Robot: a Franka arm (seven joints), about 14 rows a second.
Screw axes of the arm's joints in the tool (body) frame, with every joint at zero. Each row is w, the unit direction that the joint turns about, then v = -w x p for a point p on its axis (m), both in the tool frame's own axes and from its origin. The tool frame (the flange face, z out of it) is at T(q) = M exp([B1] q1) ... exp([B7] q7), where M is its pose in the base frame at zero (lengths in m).
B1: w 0 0 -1 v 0 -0.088 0
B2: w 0 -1 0 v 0.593 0 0.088
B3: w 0 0 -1 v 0 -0.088 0
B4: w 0 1 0 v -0.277 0 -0.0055
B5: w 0 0 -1 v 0 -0.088 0
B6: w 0 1 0 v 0.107 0 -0.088
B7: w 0 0 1 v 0 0 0
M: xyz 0.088 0 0.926 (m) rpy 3.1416 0 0 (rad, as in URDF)
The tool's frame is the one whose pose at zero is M.
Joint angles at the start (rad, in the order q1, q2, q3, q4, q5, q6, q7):
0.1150 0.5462 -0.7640 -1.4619 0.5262 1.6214 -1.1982
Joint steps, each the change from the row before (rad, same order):
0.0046 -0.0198 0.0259 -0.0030 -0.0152 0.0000 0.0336
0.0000 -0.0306 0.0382 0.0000 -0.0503 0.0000 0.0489
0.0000 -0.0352 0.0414 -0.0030 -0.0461 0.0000 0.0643
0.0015 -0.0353 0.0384 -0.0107 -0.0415 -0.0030 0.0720
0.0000 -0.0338 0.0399 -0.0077 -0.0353 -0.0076 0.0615
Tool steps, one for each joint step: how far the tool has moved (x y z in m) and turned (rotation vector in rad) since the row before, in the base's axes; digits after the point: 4 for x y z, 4 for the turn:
0.0042 0.0135 0.0051 0.0025 0.0019 -0.0023
0.0030 0.0141 0.0105 -0.0215 0.0124 -0.0001
0.0024 0.0160 0.0122 -0.0192 0.0090 -0.0142
0.0001 0.0159 0.0099 -0.0155 0.0146 -0.0255
0.0000 0.0169 0.0107 -0.0105 0.0105 -0.0153

